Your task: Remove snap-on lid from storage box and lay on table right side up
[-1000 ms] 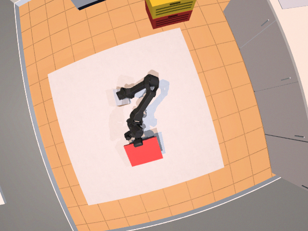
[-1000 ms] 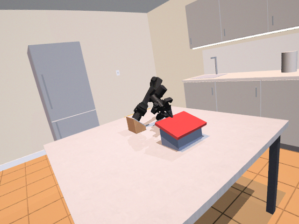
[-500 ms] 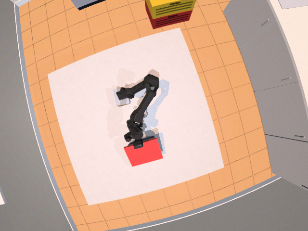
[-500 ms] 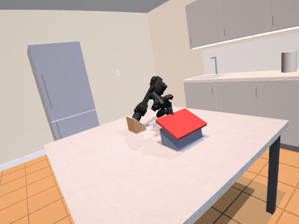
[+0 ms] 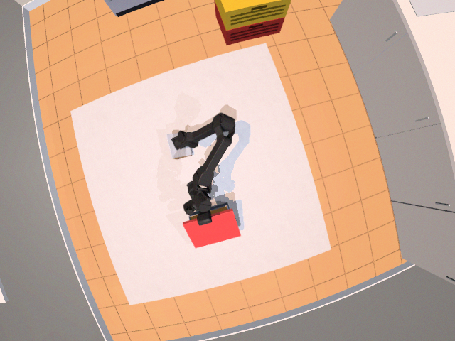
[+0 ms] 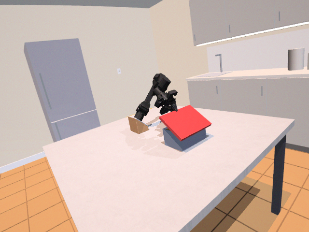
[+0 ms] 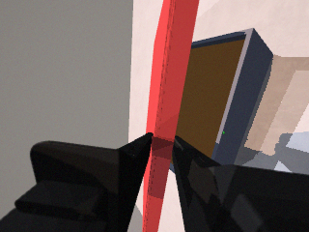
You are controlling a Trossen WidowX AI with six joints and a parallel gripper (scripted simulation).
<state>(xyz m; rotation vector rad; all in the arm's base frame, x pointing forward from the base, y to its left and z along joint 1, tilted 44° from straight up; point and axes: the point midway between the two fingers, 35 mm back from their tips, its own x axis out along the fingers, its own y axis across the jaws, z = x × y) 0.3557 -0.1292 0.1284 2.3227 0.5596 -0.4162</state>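
My gripper tip is now 7 cm short of the red lid, 4 cm above it and 1 cm to the left of it. From my gripper tip the other things lie so: blue-grey storage box: 12 cm below, 5 cm ahead, 1 cm to the right.
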